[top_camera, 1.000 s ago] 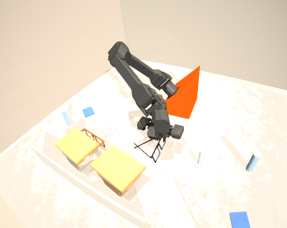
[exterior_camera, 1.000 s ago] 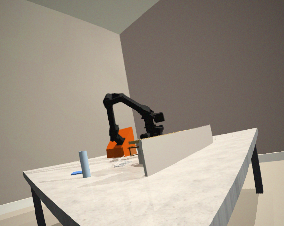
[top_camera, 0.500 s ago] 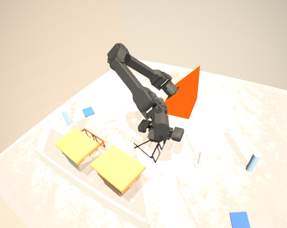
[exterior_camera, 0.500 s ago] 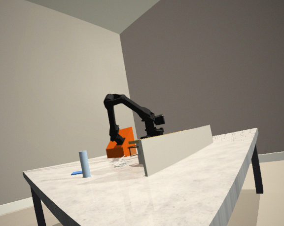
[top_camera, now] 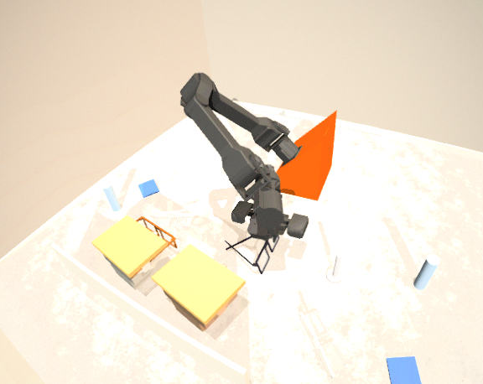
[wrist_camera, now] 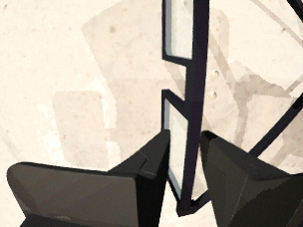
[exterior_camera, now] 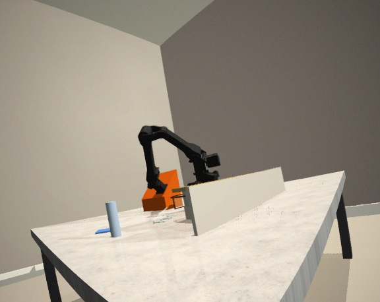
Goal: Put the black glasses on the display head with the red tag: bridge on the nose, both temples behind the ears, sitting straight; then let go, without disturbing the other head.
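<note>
Now: the small post 190 mm to the left of my gripper tip, 30 mm ahead of it and 10 mm above it. The rest, counted from my gripper tip: long grey board: 340 mm ahead, 190 mm to the right, 40 mm above.
</note>
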